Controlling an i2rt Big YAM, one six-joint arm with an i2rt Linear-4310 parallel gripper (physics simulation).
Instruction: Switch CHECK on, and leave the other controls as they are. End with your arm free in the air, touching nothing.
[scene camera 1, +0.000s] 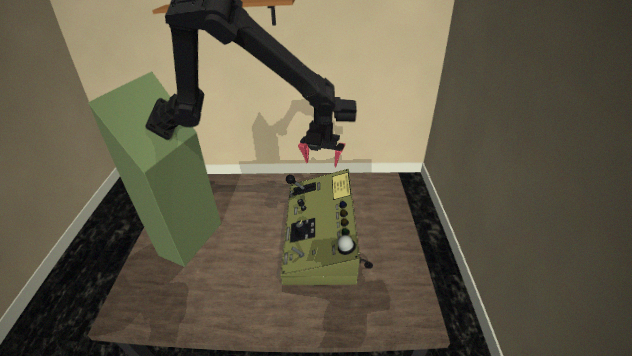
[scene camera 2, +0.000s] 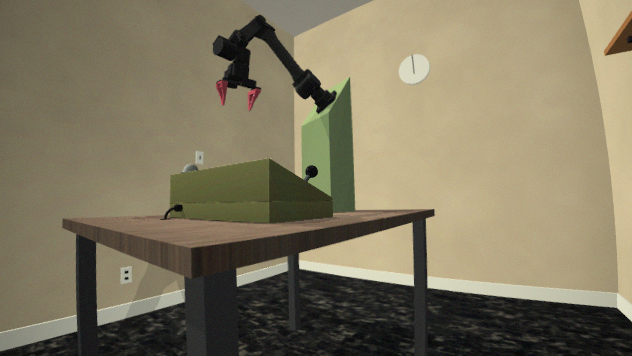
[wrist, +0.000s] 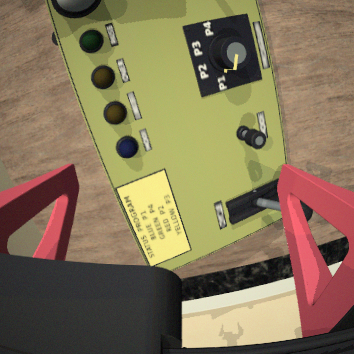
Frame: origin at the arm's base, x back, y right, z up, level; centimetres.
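Seen in the pictures: gripper, fingertip midpoint: (scene camera 1: 321, 164) (scene camera 2: 236, 108) (wrist: 177, 175); arm's base at its link origin: (scene camera 1: 162, 119) (scene camera 2: 327, 103).
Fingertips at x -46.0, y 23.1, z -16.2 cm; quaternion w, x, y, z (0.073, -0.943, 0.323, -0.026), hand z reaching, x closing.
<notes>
Pixels of each thing's top centre, then the offset from my fingertips to it. "spot": a spot on its surface instead.
- small black toggle at its top centre: (wrist: 252, 142) (scene camera 1: 302, 200) dx +3.3, dy -11.9, dz -24.1 cm
- rotary knob at its top centre: (wrist: 237, 52) (scene camera 1: 299, 223) dx +8.4, dy -1.1, dz -25.2 cm
- slotted lever at its top centre: (wrist: 288, 222) (scene camera 2: 306, 164) (scene camera 1: 296, 175) dx +1.5, dy -24.2, dz -20.7 cm
- small lever at its top centre: (scene camera 1: 296, 247) dx +13.5, dy +9.8, dz -24.6 cm
- white dome at a spot on its surface: (scene camera 1: 345, 243) spot: dx -0.6, dy +18.8, dz -19.5 cm
- black cable at a spot on its surface: (scene camera 2: 172, 210) spot: dx -4.1, dy +22.3, dz -34.7 cm
The green control console (scene camera 1: 327, 207) (scene camera 2: 225, 187) (wrist: 165, 125) stands on the table. Its labels are too blurred for me to tell which one reads CHECK. A small black toggle (scene camera 1: 301, 203) (wrist: 252, 137) sits between the rotary knob (scene camera 1: 300, 224) (wrist: 236, 52), whose yellow pointer is by P1, and the slotted lever (scene camera 1: 299, 185) (scene camera 2: 311, 171) (wrist: 270, 203). Another small lever (scene camera 1: 297, 252) is at the console's near end. My gripper (scene camera 1: 321, 164) (scene camera 2: 236, 107) (wrist: 177, 175) is open and empty, high above the console's far end, touching nothing.
A white dome (scene camera 1: 345, 243) and a row of coloured round parts, including a blue one (wrist: 127, 147), line the console's right side in the first scene view. A black cable (scene camera 1: 368, 264) (scene camera 2: 172, 210) leaves it. The green pedestal (scene camera 1: 175, 200) (scene camera 2: 341, 150) bears the arm.
</notes>
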